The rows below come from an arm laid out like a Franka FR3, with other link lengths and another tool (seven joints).
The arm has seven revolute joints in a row. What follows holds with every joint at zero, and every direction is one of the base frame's. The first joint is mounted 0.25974 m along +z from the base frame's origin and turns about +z. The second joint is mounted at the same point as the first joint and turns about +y. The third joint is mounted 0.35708 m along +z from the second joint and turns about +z. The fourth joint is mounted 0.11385 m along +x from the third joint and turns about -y. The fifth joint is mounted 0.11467 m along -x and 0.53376 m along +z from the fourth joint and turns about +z. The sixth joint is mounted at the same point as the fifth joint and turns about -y. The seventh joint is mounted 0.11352 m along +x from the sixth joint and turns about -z. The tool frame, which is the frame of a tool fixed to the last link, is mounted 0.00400 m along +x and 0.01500 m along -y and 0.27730 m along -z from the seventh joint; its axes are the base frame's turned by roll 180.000, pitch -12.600 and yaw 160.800 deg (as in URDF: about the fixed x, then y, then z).
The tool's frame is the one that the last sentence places.
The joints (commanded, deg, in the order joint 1, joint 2, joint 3, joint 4, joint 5, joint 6, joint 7), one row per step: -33.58, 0.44, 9.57, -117.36, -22.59, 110.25, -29.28; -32.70, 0.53, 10.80, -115.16, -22.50, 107.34, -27.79; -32.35, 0.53, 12.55, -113.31, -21.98, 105.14, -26.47; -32.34, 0.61, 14.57, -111.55, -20.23, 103.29, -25.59; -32.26, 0.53, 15.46, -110.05, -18.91, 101.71, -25.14; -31.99, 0.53, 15.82, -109.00, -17.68, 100.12, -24.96; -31.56, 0.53, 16.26, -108.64, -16.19, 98.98, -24.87; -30.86, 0.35, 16.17, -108.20, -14.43, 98.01, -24.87; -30.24, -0.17, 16.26, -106.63, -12.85, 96.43, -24.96; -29.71, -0.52, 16.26, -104.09, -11.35, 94.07, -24.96; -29.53, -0.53, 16.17, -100.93, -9.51, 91.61, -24.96; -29.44, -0.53, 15.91, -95.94, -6.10, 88.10, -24.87; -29.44, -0.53, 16.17, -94.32, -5.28, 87.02, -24.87; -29.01, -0.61, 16.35, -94.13, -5.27, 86.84, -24.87; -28.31, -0.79, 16.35, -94.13, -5.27, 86.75, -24.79; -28.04, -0.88, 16.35, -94.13, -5.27, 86.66, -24.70
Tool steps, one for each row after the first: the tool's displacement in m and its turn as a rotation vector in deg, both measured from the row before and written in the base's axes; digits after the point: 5 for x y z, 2 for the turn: 0.01314, 0.01964, 0.01916, -0.49, 0.25, -0.31; 0.01359, 0.02255, 0.01683, -0.12, -0.27, -0.09; 0.01398, 0.02752, 0.01332, 1.12, -0.66, -0.08; 0.00692, 0.01459, 0.01354, 0.85, -0.51, -0.42; 0.00205, 0.01147, 0.00773, 1.04, 0.12, -0.43; 0.00150, 0.01664, 0.00050, 1.43, 0.33, -0.02; 0.00159, 0.01467, 0.00362, 1.56, -0.08, -0.20; 0.00493, 0.01422, 0.01973, 1.10, -0.81, -0.03; 0.00461, 0.01157, 0.02734, 1.05, -0.84, -0.34; 0.00479, 0.00775, 0.02943, 1.48, -1.13, -0.73; 0.00610, 0.01206, 0.04674, 2.85, -2.25, -1.20; 0.00243, 0.00682, 0.01557, 0.66, -0.72, 0.09; 0.00176, 0.00777, 0.00280, -0.03, -0.08, 0.59; 0.00148, 0.00904, 0.00213, -0.08, -0.08, 0.61; 0.00020, 0.00355, 0.00099, -0.04, 0.00, 0.17
